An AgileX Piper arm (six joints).
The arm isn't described. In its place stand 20 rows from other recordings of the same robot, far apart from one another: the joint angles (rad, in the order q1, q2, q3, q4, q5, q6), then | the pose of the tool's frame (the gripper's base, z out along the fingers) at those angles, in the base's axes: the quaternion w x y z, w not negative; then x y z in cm.
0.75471 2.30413 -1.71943 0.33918 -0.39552 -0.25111 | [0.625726 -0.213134 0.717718 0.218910 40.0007 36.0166 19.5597]
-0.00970 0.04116 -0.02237 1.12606 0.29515 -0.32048 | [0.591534 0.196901 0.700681 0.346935 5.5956 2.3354 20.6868]
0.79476 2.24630 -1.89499 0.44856 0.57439 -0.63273 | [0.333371 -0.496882 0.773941 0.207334 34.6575 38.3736 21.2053]
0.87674 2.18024 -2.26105 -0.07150 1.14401 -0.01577 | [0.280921 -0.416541 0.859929 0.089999 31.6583 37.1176 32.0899]
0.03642 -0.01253 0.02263 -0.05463 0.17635 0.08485 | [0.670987 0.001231 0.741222 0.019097 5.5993 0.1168 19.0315]
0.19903 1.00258 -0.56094 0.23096 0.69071 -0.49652 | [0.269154 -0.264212 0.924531 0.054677 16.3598 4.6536 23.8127]
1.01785 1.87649 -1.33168 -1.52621 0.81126 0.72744 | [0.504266 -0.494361 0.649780 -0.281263 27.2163 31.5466 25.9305]
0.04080 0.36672 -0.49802 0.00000 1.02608 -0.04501 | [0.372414 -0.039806 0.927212 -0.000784 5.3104 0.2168 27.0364]
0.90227 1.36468 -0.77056 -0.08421 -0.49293 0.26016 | [0.592838 -0.262821 0.662307 0.375256 18.3609 23.8301 30.3406]
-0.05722 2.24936 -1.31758 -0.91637 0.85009 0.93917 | [0.083663 0.153741 0.935371 -0.307320 39.5271 -7.6977 7.3182]
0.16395 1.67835 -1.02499 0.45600 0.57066 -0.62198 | [0.240609 -0.216960 0.939833 0.108394 32.5084 7.5721 20.5353]
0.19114 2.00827 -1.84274 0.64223 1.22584 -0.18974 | [0.125910 -0.112918 0.936012 0.308671 41.4027 13.2363 29.3969]
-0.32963 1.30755 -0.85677 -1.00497 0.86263 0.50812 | [0.186560 0.126535 0.888785 -0.399056 21.5876 -13.5521 28.1415]
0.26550 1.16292 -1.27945 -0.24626 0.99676 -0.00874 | [0.388645 -0.147925 0.906617 -0.071551 22.4836 4.1833 40.7238]
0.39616 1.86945 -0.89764 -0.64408 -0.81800 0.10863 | [0.622312 -0.411803 0.640325 0.182017 33.1847 18.2027 18.6984]
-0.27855 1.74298 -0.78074 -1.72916 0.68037 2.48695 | [0.433755 0.527633 0.698670 -0.212887 28.8563 -14.1321 16.7724]
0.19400 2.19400 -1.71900 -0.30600 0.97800 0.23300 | [0.127317 -0.052582 0.984344 -0.109970 45.2292 6.5691 16.9458]
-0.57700 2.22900 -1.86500 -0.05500 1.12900 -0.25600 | [0.064919 0.149664 0.984963 -0.056866 38.7660 -25.7719 18.5763]
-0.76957 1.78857 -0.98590 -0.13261 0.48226 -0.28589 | [0.139185 0.184348 0.964409 -0.128678 23.7302 -23.7676 15.8037]
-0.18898 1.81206 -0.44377 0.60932 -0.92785 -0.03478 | [0.531616 0.344259 0.758305 -0.154414 25.7848 -9.1754 11.8751]
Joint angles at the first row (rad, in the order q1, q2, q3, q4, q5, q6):
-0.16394 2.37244 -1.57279 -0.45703 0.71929 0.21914
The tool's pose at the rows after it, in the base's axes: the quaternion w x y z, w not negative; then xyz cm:
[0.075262 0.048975 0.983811 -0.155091 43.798 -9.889 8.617]
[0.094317 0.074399 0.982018 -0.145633 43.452 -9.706 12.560]
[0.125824 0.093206 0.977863 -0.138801 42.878 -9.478 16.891]
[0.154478 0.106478 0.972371 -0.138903 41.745 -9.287 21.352]
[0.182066 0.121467 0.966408 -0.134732 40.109 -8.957 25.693]
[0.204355 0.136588 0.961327 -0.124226 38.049 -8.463 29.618]
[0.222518 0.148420 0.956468 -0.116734 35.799 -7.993 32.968]
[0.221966 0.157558 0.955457 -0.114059 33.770 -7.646 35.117]
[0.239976 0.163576 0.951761 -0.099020 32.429 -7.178 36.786]
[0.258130 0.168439 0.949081 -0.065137 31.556 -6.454 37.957]
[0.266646 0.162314 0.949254 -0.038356 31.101 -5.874 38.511]
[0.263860 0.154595 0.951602 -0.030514 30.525 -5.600 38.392]
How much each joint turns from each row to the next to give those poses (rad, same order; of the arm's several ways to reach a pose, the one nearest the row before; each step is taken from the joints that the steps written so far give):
0.00001 -0.06321 0.00001 0.03540 0.05671 -0.00186
-0.00079 -0.09177 -0.00003 0.04776 0.05267 -0.00192
0.00000 -0.10091 0.00002 0.03262 0.03679 0.00000
0.00000 -0.10611 0.00003 0.01383 0.04762 -0.00081
-0.00001 -0.10802 -0.00004 0.02070 0.05175 -0.00002
0.00002 -0.10454 0.00000 0.03181 0.05874 -0.00213
-0.00003 -0.09535 0.00000 0.02148 0.05803 -0.00062
0.00002 -0.06837 0.00004 0.00974 0.06955 -0.00051
0.00001 -0.05373 0.00105 0.03133 0.01556 0.00000
-0.00001 -0.03911 -0.00001 0.06947 0.00117 -0.00364
-0.00003 -0.02105 0.00212 0.05992 0.00001 -0.02223
0.00001 -0.02122 0.02640 0.02101 -0.00001 -0.01934

